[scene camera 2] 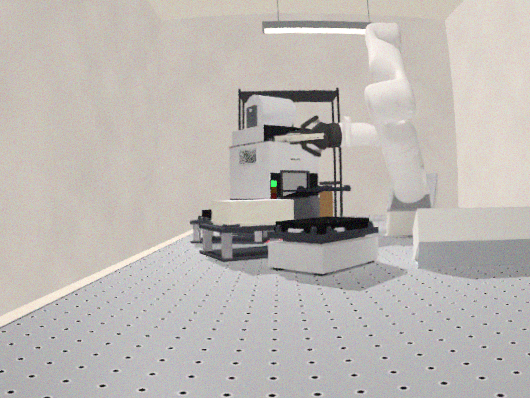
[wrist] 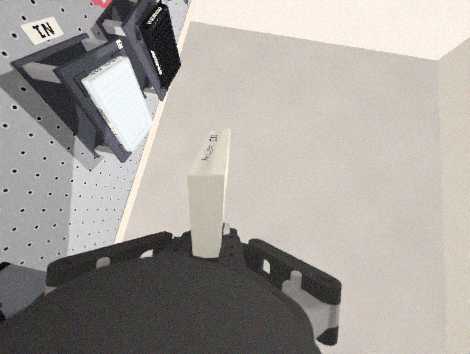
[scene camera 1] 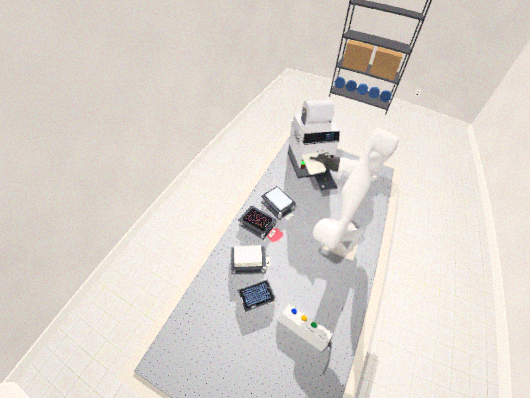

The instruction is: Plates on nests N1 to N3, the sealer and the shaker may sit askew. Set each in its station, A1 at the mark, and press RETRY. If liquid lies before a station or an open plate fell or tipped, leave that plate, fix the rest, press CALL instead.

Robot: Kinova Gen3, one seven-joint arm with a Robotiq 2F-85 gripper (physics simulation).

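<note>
My gripper [scene camera 1: 321, 161] [scene camera 2: 306, 136] [wrist: 215, 231] is shut on a cream plate [scene camera 1: 314, 165] [scene camera 2: 294, 138] [wrist: 206, 215] and holds it nearly level, high above the dark tray [scene camera 1: 325, 181] of the white sealer [scene camera 1: 314, 146] [scene camera 2: 250, 175]. A pale plate [scene camera 1: 278, 199] [wrist: 117, 102] lies on nest N1. A black plate with red wells [scene camera 1: 257, 220] [wrist: 162, 47] lies on the nest by the red liquid [scene camera 1: 275, 235] [wrist: 102, 2]. A thick cream plate [scene camera 1: 248, 256] [scene camera 2: 252, 212] lies on another nest. A blue-welled plate [scene camera 1: 256, 294] lies on the shaker [scene camera 2: 322, 255]. Small skews cannot be told.
The button box [scene camera 1: 304, 329] [scene camera 2: 470, 225] has blue, yellow and green buttons and stands at the near end. A green light [scene camera 1: 303, 163] [scene camera 2: 273, 183] shows at the sealer. A shelf rack [scene camera 1: 369, 98] stands behind the table.
</note>
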